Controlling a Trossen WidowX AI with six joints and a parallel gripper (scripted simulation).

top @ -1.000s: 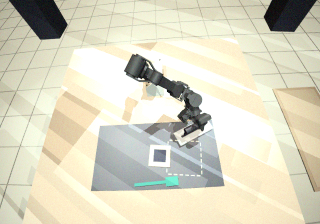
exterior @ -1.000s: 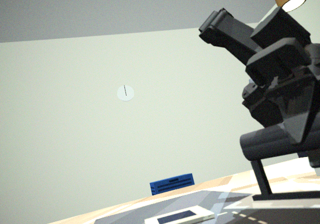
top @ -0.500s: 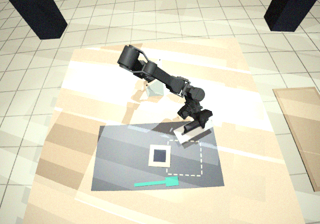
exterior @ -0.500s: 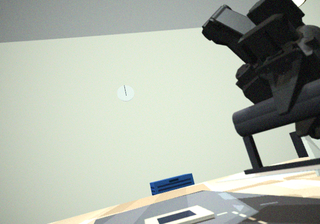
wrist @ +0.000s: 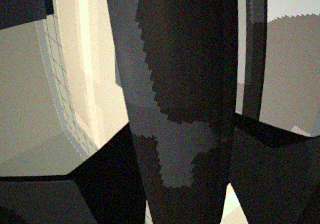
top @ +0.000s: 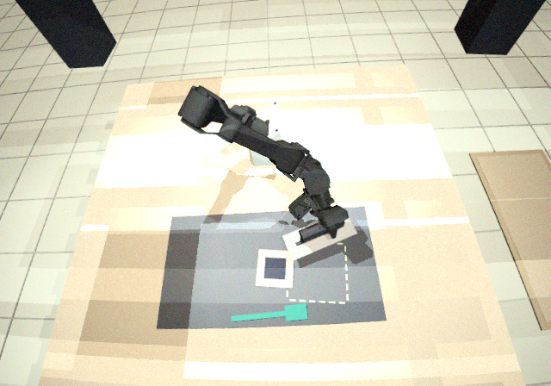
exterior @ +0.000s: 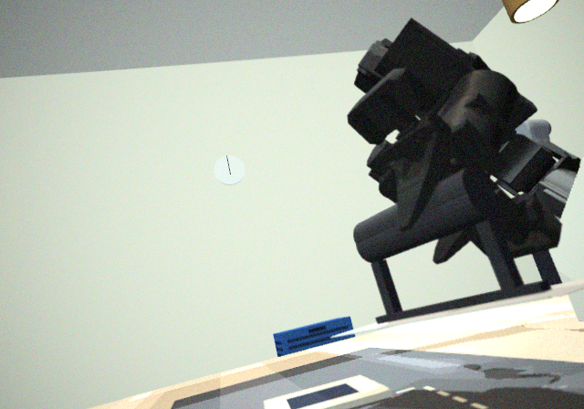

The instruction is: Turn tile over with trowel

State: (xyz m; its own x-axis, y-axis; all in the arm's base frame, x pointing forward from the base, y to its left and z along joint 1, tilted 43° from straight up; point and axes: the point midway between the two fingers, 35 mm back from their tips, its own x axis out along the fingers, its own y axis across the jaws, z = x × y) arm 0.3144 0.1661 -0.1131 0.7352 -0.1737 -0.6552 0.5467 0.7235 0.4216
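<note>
My gripper tip is now 160 mm to the left of the tile, 100 mm above it and 70 mm short of it. From my gripper tip the other things lie so: grey mat (180 mm to the right, 130 mm below, 60 mm ahead); then arrow (200 mm ahead, 140 mm to the right, 110 mm below); then trowel (20 mm behind, 10 mm to the right, 10 mm below).
</note>
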